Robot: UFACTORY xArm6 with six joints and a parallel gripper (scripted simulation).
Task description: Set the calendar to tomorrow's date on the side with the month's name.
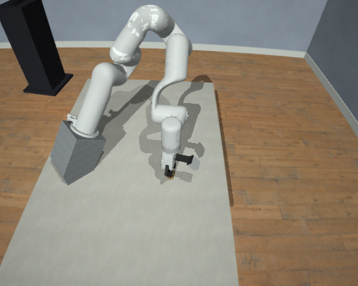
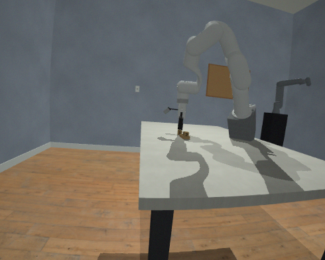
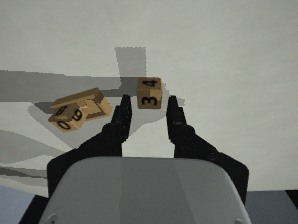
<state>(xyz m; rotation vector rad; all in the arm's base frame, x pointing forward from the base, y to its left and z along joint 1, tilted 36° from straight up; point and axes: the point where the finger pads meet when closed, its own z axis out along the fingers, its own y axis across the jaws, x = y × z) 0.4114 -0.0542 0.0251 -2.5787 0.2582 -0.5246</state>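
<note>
The wooden digit cube lies 4 cm below my hand. Round my hand: wooden calendar tray: 10 cm to the left, 5 cm below, 2 cm behind.
</note>
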